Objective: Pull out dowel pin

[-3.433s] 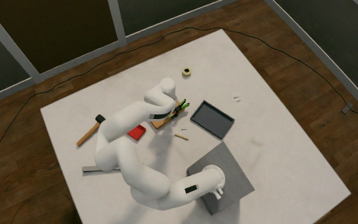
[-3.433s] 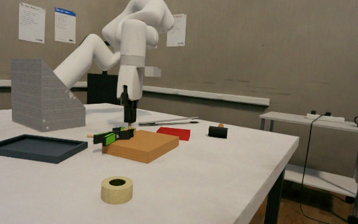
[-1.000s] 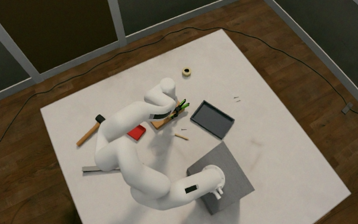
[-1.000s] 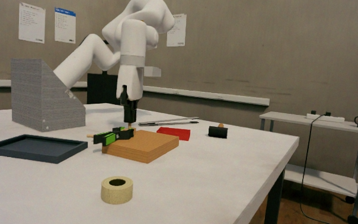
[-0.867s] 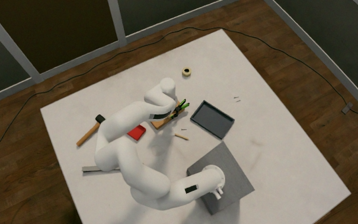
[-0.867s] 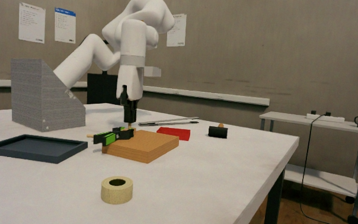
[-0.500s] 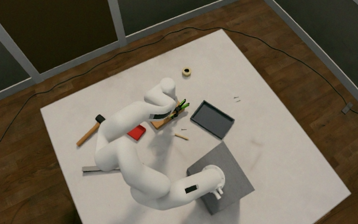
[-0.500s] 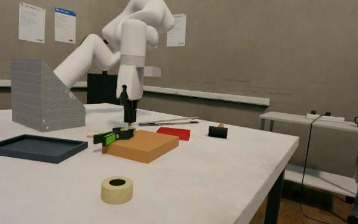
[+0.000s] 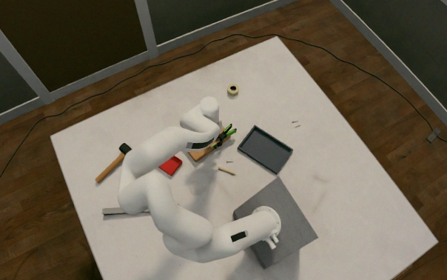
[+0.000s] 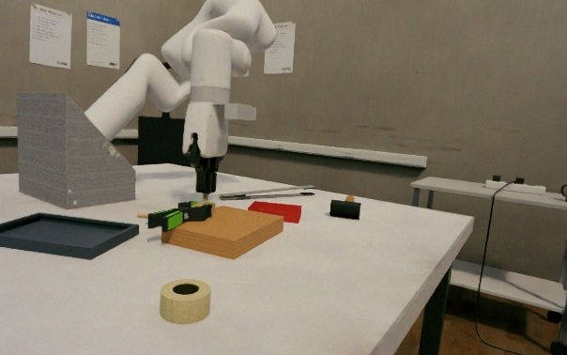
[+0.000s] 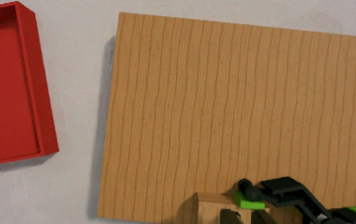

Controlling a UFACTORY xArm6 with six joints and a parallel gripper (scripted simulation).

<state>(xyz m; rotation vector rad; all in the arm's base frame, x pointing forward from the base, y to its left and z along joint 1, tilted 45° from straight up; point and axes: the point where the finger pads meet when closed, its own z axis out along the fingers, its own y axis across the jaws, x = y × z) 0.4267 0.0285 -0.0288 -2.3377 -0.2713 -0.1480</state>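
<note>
Now: hand 60 mm above the small wooden block. Round my hand: dowel pin 20 mm below; then loose dowel 130 mm behind, 90 mm below, 10 mm to the right; then red tray 200 mm to the left, 90 mm below, 40 mm ahead.
</note>
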